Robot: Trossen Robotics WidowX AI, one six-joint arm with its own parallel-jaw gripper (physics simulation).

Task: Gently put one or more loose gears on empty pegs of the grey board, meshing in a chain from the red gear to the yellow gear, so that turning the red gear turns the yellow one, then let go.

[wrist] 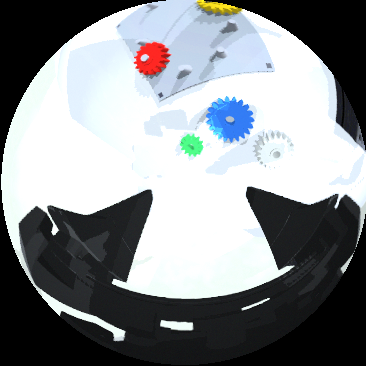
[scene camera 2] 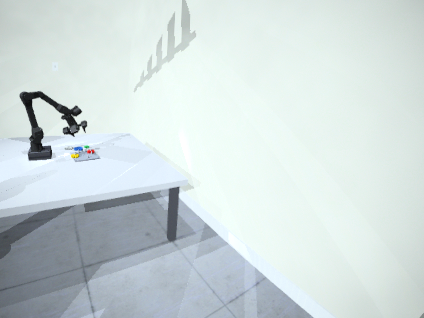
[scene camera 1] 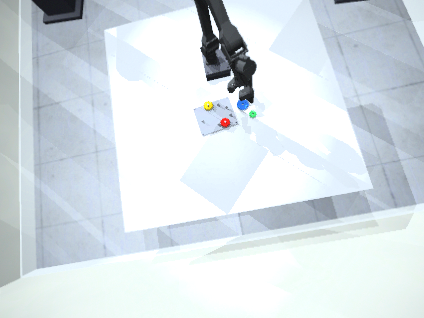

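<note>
The grey board lies on the table. The red gear and the yellow gear are on it, apart, with several bare pegs. Loose beside the board are the blue gear, the small green gear and a white gear, which the arm hides in scene camera 1. My gripper is open and empty, above the table near the loose gears.
The arm's base stands on the white table behind the board. Bright patches and shadows lie across the table top. A wall rises past the table's edge.
</note>
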